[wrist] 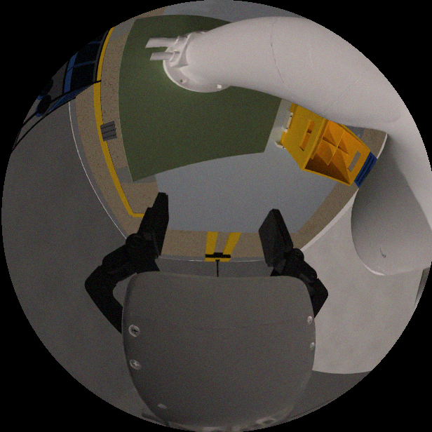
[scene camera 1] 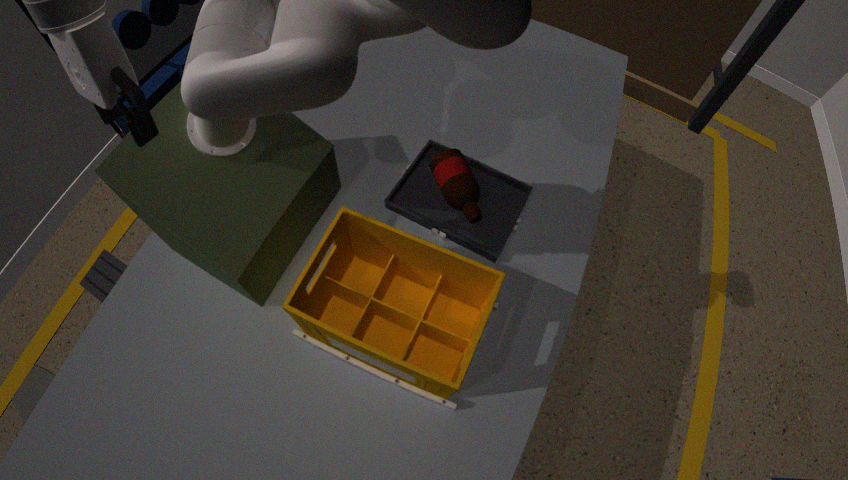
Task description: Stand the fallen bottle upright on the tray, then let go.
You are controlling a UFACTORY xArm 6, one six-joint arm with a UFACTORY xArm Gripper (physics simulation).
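Pixels of known places: gripper, fingertip midpoint: (scene camera 1: 131, 128); arm's base at its link origin: (scene camera 1: 221, 125).
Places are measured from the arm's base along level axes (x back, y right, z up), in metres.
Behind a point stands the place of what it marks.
A brown bottle with a red label (scene camera 1: 453, 173) {z -0.155, x -0.339, y -0.249 m} lies on its side on the dark tray (scene camera 1: 410, 208) {z -0.227, x -0.294, y -0.169 m} in the scene view. Its neck points to the lower right, toward the tray's near side. My gripper (wrist: 218, 212) is open with nothing between its fingers. In the scene view it is at the upper left, beyond the green block and far from the bottle. The bottle and the tray do not show in the wrist view.
A yellow crate with open compartments (scene camera 1: 416, 246) {z -0.074, x -0.394, y -0.042 m} (wrist: 311, 159) stands on the grey table (scene camera 1: 196, 380) {z -0.232, x -0.181, y 0.367 m} (wrist: 220, 187), close beside the tray. A large green block (scene camera 1: 208, 208) {z -0.038, x -0.087, y 0.120 m} (wrist: 195, 130) carries the arm's base. A dark post (scene camera 1: 743, 68) stands at the upper right.
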